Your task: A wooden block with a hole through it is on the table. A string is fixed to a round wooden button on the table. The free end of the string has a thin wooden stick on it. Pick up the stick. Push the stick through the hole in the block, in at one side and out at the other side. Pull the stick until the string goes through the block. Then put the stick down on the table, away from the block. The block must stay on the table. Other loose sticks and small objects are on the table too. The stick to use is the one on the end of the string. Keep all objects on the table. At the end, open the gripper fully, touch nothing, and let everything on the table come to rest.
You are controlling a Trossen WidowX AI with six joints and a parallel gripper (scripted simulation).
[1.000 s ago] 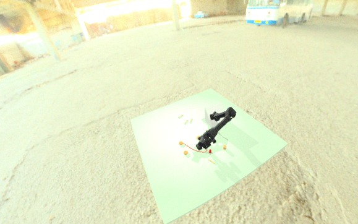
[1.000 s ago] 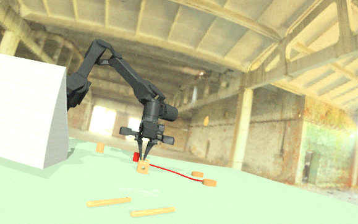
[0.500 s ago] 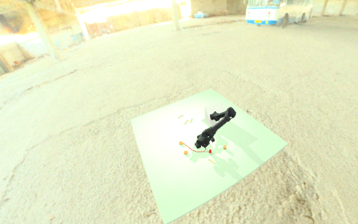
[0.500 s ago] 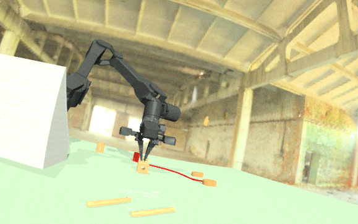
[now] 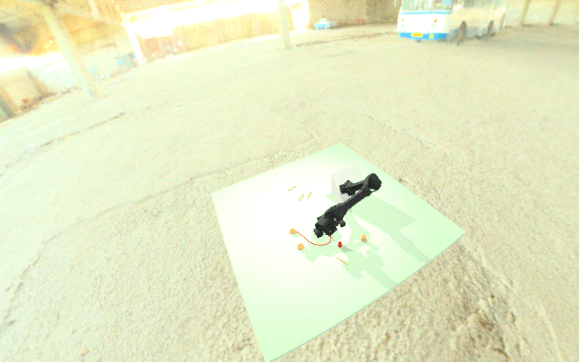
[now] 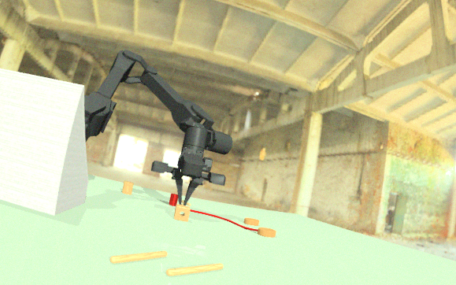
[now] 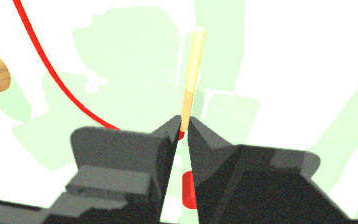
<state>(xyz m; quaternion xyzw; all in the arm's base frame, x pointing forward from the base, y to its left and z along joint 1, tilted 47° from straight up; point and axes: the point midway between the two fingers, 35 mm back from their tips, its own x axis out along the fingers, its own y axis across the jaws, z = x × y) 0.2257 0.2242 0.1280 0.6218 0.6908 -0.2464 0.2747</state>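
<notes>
The wooden block is 110 mm to the right of my gripper tip. Also, from my gripper tip: wooden cylinder (170 mm behind, 100 mm to the left); then thin wooden stick (20 mm to the right); then red cylinder (80 mm to the left, 30 mm behind).
</notes>
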